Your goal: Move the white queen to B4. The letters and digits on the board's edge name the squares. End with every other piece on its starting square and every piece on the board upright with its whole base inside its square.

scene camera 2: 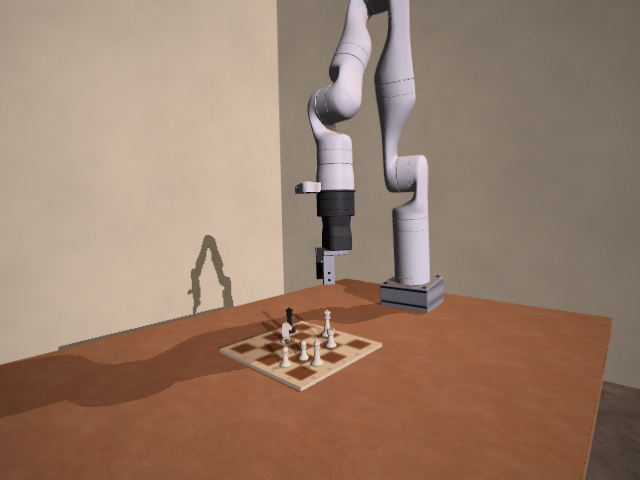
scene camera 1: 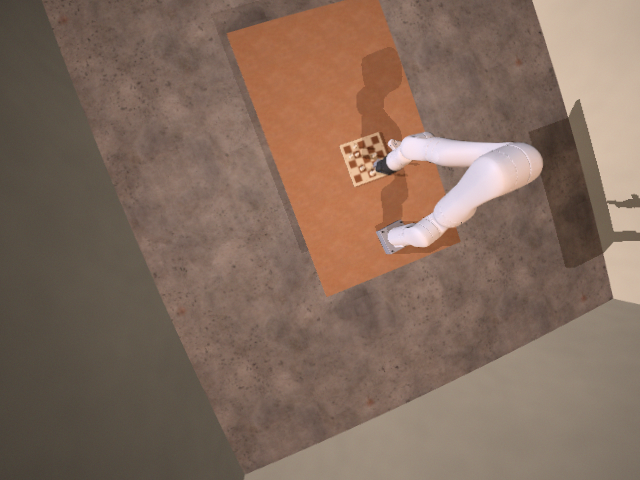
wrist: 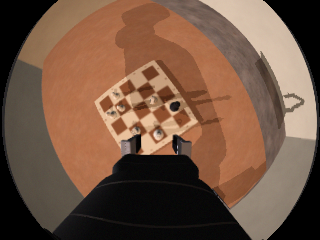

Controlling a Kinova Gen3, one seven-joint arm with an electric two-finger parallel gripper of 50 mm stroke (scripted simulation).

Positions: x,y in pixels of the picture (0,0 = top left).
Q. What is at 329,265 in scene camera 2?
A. My gripper.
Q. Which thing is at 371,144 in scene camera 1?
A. A chessboard.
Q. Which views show the chessboard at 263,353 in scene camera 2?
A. Scene camera 2, scene camera 1 and the wrist view: all of them.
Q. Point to a chessboard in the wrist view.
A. At 135,90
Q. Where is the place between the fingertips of my gripper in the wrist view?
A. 156,141
